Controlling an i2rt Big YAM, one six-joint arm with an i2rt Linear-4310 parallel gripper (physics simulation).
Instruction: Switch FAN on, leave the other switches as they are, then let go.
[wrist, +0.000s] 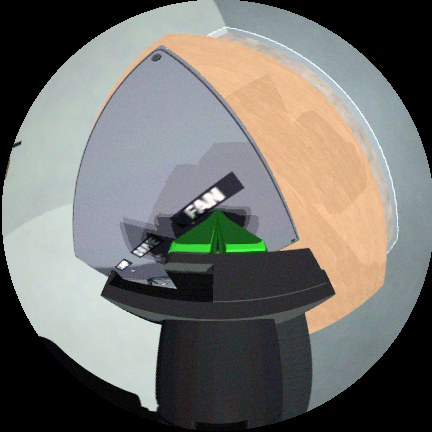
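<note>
There is a grey switch panel (166, 149) here, and along with it I can see my own gripper (217, 214).
</note>
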